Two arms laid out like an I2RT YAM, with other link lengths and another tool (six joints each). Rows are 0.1 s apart.
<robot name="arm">
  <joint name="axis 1" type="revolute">
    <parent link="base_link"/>
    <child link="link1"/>
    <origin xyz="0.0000 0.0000 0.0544"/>
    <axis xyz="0 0 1"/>
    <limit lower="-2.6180" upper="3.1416"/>
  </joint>
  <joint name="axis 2" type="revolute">
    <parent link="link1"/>
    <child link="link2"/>
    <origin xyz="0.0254 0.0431 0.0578"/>
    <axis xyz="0 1 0"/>
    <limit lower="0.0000" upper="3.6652"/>
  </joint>
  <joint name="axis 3" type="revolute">
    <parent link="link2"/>
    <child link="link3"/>
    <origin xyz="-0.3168 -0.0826 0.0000"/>
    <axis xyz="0 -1 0"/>
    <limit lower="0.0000" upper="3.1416"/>
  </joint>
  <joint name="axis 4" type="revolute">
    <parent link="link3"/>
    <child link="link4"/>
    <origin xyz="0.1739 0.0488 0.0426"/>
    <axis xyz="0 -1 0"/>
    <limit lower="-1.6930" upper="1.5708"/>
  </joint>
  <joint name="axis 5" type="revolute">
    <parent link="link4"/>
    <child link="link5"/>
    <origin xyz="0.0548 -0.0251 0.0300"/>
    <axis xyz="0 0 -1"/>
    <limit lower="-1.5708" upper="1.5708"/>
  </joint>
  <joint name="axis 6" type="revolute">
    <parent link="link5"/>
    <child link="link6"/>
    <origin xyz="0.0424 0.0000 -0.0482"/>
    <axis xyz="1 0 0"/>
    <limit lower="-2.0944" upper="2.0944"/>
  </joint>
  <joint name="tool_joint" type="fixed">
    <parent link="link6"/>
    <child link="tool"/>
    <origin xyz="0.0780 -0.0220 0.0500" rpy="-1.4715 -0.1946 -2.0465"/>
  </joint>
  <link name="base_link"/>
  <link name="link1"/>
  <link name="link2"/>
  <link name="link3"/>
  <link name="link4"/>
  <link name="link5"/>
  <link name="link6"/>
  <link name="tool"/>
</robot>
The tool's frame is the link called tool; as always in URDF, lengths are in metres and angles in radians.
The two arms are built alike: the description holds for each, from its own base.
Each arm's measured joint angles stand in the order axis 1, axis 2, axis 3, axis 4, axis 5, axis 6.
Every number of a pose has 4 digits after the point.
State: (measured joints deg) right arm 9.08 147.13 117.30 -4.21 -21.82 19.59; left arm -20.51 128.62 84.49 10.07 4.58 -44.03
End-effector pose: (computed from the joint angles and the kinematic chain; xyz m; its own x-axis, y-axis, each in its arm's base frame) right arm 0.6183 0.0929 0.1514 0.0236 -0.9988 -0.0423 -0.6041 0.0195 -0.7966; left arm 0.5055 -0.1961 0.1978 -0.1466 -0.4312 0.8903 -0.6323 -0.6513 -0.4196
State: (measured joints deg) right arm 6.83 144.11 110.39 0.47 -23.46 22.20; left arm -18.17 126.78 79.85 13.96 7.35 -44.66
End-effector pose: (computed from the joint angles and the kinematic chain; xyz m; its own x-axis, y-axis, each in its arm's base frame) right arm 0.6086 0.0690 0.1542 -0.0157 -0.9956 -0.0921 -0.6107 0.0825 -0.7876; left arm 0.5009 -0.1769 0.1994 -0.1484 -0.3965 0.9060 -0.6259 -0.6716 -0.3965
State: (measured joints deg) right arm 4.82 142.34 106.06 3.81 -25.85 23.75; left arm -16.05 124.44 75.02 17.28 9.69 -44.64
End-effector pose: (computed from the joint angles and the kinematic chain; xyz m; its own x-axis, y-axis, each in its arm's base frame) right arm 0.6019 0.0512 0.1560 -0.0293 -0.9904 -0.1350 -0.6109 0.1247 -0.7818; left arm 0.4924 -0.1592 0.2029 -0.1543 -0.3741 0.9145 -0.6214 -0.6828 -0.3842
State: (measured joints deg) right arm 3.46 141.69 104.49 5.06 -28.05 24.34; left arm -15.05 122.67 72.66 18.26 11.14 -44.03
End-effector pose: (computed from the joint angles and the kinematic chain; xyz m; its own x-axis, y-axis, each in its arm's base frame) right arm 0.5992 0.0412 0.1570 -0.0256 -0.9863 -0.1630 -0.6122 0.1444 -0.7774; left arm 0.4856 -0.1518 0.2082 -0.1645 -0.3665 0.9158 -0.6251 -0.6795 -0.3841
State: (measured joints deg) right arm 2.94 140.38 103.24 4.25 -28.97 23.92; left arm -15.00 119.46 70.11 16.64 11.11 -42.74
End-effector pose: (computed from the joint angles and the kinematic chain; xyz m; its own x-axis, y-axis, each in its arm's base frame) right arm 0.5936 0.0377 0.1612 -0.0194 -0.9860 -0.1654 -0.6209 0.1416 -0.7710; left arm 0.4709 -0.1485 0.2167 -0.1619 -0.3844 0.9089 -0.6349 -0.6645 -0.3942
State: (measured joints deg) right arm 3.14 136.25 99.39 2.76 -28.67 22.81; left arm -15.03 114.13 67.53 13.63 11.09 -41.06
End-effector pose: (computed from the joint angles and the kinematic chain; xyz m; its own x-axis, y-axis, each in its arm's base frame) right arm 0.5771 0.0388 0.1765 -0.0127 -0.9889 -0.1478 -0.6303 0.1227 -0.7666; left arm 0.4494 -0.1445 0.2369 -0.1749 -0.4027 0.8985 -0.6423 -0.6450 -0.4141
